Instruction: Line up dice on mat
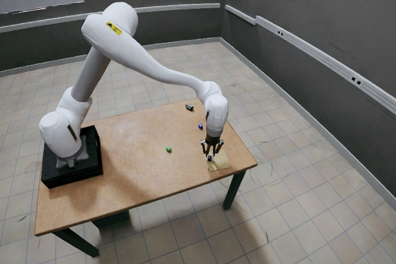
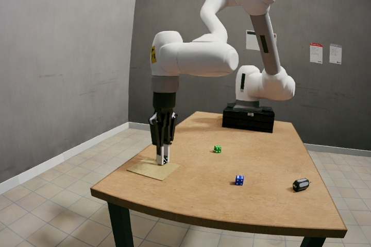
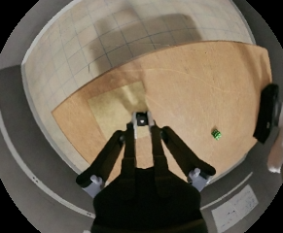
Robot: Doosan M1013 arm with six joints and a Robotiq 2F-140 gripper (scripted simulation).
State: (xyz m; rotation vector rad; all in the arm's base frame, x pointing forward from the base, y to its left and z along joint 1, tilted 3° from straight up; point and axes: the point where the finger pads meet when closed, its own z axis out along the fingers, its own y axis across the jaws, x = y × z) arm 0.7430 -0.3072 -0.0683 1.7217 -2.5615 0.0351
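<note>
My hand is 2 cm above the black die. Round my hand: tan mat 5 cm ahead, 2 cm to the right, 4 cm below; green die 20 cm behind, 17 cm to the left, 3 cm below; blue die 8 cm ahead, 28 cm to the left, 3 cm below.
</note>
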